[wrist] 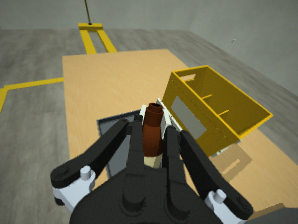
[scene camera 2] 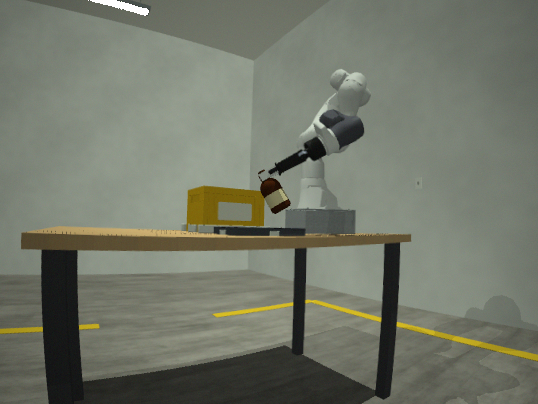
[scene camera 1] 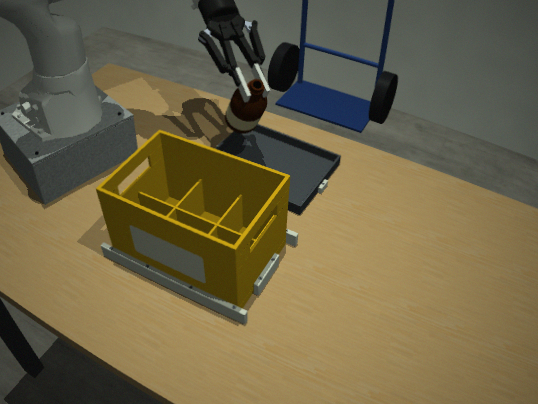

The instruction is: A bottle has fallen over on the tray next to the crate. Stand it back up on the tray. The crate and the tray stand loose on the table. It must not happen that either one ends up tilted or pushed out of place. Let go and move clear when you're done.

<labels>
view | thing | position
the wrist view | my gripper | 153,113
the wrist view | bottle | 151,130
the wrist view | tray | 118,162
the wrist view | yellow crate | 240,114
</labels>
